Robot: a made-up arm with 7 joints.
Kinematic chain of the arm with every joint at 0, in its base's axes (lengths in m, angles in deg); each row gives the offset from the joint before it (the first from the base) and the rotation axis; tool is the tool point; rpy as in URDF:
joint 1: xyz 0 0 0.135 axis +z
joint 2: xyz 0 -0.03 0.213 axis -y
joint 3: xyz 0 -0.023 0.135 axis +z
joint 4: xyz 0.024 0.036 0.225 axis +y
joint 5: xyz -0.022 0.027 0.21 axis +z
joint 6: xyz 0 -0.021 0.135 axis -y
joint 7: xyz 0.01 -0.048 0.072 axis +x
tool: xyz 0 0 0 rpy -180 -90 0
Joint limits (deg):
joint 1: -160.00..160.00
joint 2: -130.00..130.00
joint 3: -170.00..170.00
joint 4: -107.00..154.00
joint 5: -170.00..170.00
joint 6: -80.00..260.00
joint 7: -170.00..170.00
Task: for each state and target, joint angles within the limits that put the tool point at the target. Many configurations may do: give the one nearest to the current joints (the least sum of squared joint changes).
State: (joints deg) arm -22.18 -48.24 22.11 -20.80 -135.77 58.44 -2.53
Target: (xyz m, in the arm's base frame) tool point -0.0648 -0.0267 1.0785
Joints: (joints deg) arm -22.34 -16.29 34.55 -29.57 -132.99 50.96 -2.53
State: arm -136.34 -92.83 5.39 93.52 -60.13 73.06 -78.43
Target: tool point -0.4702 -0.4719 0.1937
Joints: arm -139.73 -73.76 4.45 70.50 -58.74 71.58 -78.43
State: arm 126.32 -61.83 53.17 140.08 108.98 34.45 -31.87
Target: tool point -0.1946 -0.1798 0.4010
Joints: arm 139.70 -56.76 81.71 129.90 116.35 27.29 -31.87
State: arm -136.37 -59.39 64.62 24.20 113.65 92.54 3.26
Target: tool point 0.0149 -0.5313 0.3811
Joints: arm -121.61 -68.54 64.52 67.20 116.68 100.16 3.26
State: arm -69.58 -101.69 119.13 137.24 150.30 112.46 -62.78
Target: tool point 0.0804 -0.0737 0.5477
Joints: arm -70.76 -94.38 128.51 134.09 155.47 111.17 -62.78
